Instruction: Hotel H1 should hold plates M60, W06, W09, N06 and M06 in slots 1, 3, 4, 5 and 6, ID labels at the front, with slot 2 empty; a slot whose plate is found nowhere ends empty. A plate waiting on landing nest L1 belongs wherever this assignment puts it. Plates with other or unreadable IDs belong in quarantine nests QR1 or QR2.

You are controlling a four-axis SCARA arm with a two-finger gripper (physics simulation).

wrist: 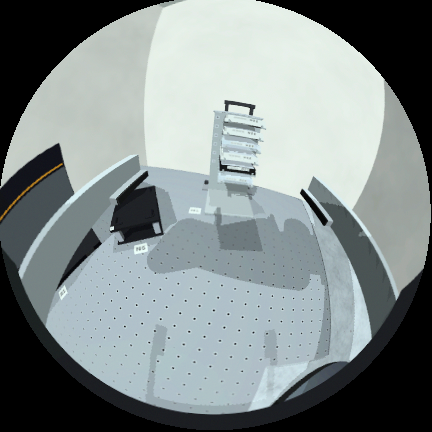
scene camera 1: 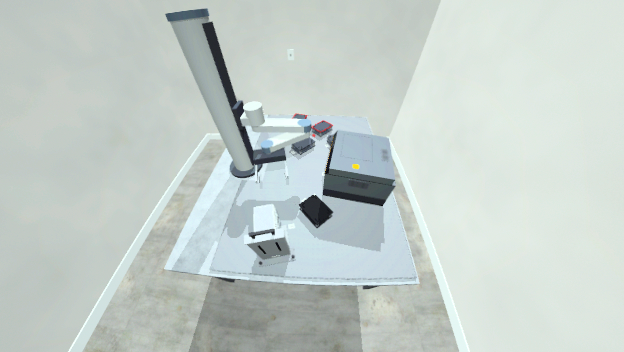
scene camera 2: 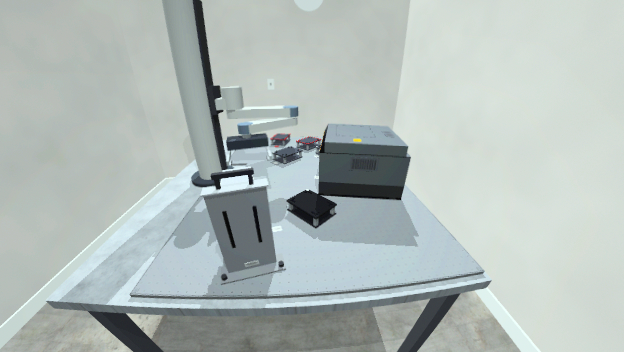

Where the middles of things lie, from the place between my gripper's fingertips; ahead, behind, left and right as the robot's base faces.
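Counted from my hand: black nest N6 (scene camera 2: 306, 202), 15 cm below, 24 cm ahead, 8 cm to the right. Hotel H1 (scene camera 2: 238, 205), 7 cm below my hand, 4 cm ahead, 33 cm to the right. Grey instrument (scene camera 2: 392, 171), 9 cm below my hand, 50 cm ahead, 18 cm to the left.
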